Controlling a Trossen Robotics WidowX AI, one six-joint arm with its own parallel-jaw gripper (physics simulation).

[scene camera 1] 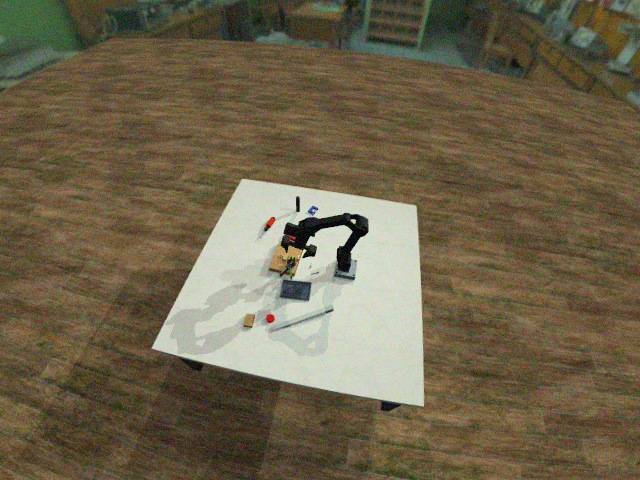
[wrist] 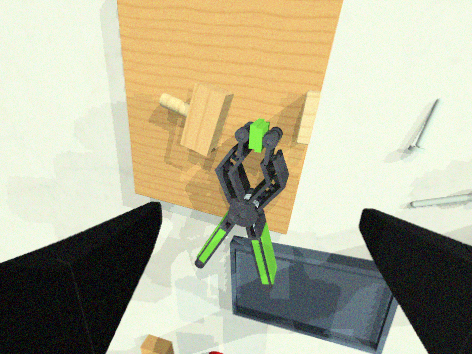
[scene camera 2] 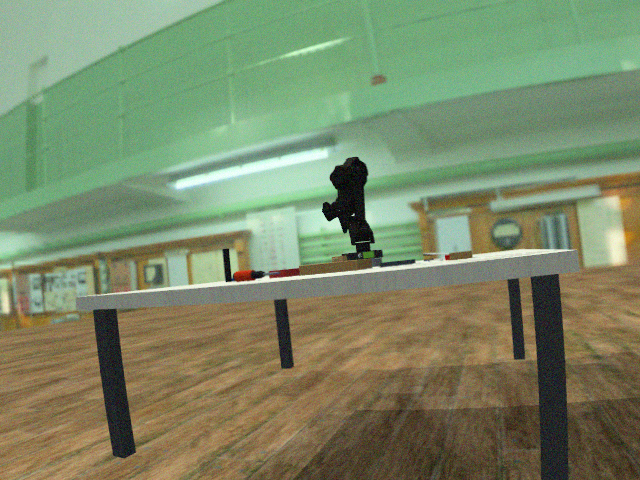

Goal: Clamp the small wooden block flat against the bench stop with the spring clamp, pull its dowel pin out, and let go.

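Where they show: gripper, fingertip midpoint: (scene camera 1: 294, 255) (wrist: 260, 214) (scene camera 2: 349, 237); arm's base, link origin: (scene camera 1: 344, 266).
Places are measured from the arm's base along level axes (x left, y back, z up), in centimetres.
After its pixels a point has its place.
The small wooden block (wrist: 204, 120) @(x 4.1, y -32.9, z 1.6 cm) lies on the wooden board (scene camera 1: 276, 264) @(x 9.9, y -36.8, z -0.1 cm) (scene camera 2: 330, 266) @(x 4.4, y -40.8, z -1.4 cm) (wrist: 225, 45) @(x -0.6, y -32.7, z -0.2 cm), its pale dowel pin (wrist: 173, 103) @(x 3.5, y -35.6, z 1.2 cm) sticking out on the left. A pale wooden piece, seemingly the bench stop (wrist: 308, 119) @(x 2.5, y -26.3, z 1.8 cm), is at the board's right edge, apart from the block. The spring clamp (scene camera 1: 290, 265) @(x 9.7, y -28.5, z 2.2 cm) (scene camera 2: 368, 254) @(x 13.9, y -31.5, z 1.2 cm) (wrist: 244, 212) @(x 9.8, y -28.8, z 2.3 cm) lies between them, its green-padded jaws together with no block in them and its green handles spread past the board's near edge. My gripper (scene camera 1: 298, 252) @(x 6.0, y -27.2, z 7.7 cm) (wrist: 260, 214) @(x 6.0, y -27.2, z 7.7 cm) is open and empty above the clamp, one finger to each side.
A dark tray (scene camera 1: 295, 290) @(x 20.8, y -21.9, z -3.2 cm) (wrist: 310, 295) @(x 21.1, y -21.0, z -3.2 cm) is beyond the clamp handles. Two thin metal pieces (wrist: 426, 125) @(x 2.1, y -18.6, z -2.9 cm) (wrist: 440, 201) @(x 7.1, y -15.5, z -2.8 cm) lie right of the board. A brown block (scene camera 1: 249, 320) @(x 44.9, y -38.0, z -1.3 cm), red ball (scene camera 1: 270, 318) @(x 40.5, y -28.5, z -1.8 cm), long bar (scene camera 1: 301, 318) @(x 36.0, y -13.6, z -1.3 cm), screwdriver (scene camera 1: 269, 223) @(x -17.8, y -52.4, z -0.2 cm) and black upright post (scene camera 1: 297, 203) @(x -36.0, y -39.8, z 4.4 cm) are farther off.
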